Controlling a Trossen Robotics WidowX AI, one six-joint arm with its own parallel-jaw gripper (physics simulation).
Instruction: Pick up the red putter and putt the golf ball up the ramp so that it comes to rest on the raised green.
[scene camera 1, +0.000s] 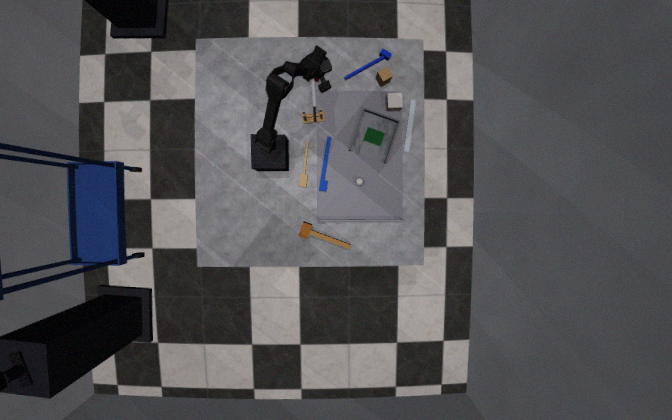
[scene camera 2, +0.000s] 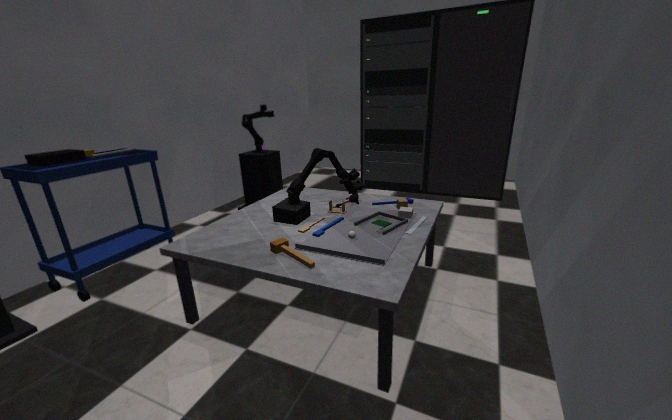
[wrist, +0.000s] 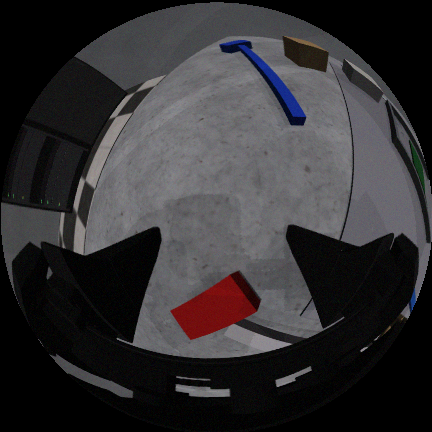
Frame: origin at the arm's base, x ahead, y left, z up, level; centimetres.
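Seen in the pictures: gripper, fingertip midpoint: (scene camera 2: 358, 200) (wrist: 225, 232); arm's base, origin of the base link: (scene camera 1: 268, 146) (scene camera 2: 293, 203).
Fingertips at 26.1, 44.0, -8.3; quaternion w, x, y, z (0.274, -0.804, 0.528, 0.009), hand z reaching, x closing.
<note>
Pixels of each thing's top centre, then the offset from my fingertips to it, as dx, dy, dz. "spot": a spot on its surface instead. Level surfaces: height alone.
- white golf ball, middle of its top: (scene camera 1: 359, 181) (scene camera 2: 352, 231) +22.0, -59.0, +3.0
- grey ramp board, its level: dz -1.5
- blue mallet, middle of its top: (wrist: 249, 53) (scene camera 1: 367, 63) (scene camera 2: 392, 200) +23.7, +6.8, +1.0
- tan block, middle of its top: (scene camera 1: 385, 74) (scene camera 2: 402, 200) +33.0, -0.8, +4.4
- white block, middle of its top: (scene camera 1: 395, 100) (scene camera 2: 406, 209) +39.3, -14.2, +3.2
- blue club, middle of its top: (scene camera 1: 326, 164) (scene camera 2: 330, 225) +3.6, -50.1, +0.1
- small wooden paddle, surface spot: (scene camera 1: 303, 179) spot: -8.9, -59.1, -0.6
- orange mallet, middle of its top: (scene camera 2: 293, 248) (scene camera 1: 325, 238) +4.7, -90.7, +3.7
- pale strip, middle of its top: (scene camera 2: 417, 224) (scene camera 1: 409, 125) +49.6, -25.9, -1.3
The red putter (scene camera 1: 314, 94) (wrist: 215, 307) has a red block head and a white shaft with a dark end resting across a small wooden stand (scene camera 1: 306, 119) (scene camera 2: 338, 211). My gripper (scene camera 2: 354, 198) (wrist: 225, 232) is open above the table by the head. In the wrist view the head shows between the fingers, toward the palm side, with nothing gripped. The arm partly hides the head in the top view. The white golf ball (scene camera 1: 359, 181) (scene camera 2: 352, 234) sits on the grey ramp board (scene camera 1: 350, 206) (scene camera 2: 340, 250). The green (scene camera 1: 374, 136) (scene camera 2: 381, 223) (wrist: 417, 162) lies inside dark rails.
A blue mallet (scene camera 1: 365, 67) (wrist: 272, 80), a tan block (scene camera 1: 384, 76) (wrist: 306, 54) and a white block (scene camera 1: 394, 101) lie beyond. A blue club (scene camera 1: 326, 160), a small wooden paddle (scene camera 1: 303, 179), an orange mallet (scene camera 1: 327, 239) and a pale strip (scene camera 1: 410, 126) lie around the board.
</note>
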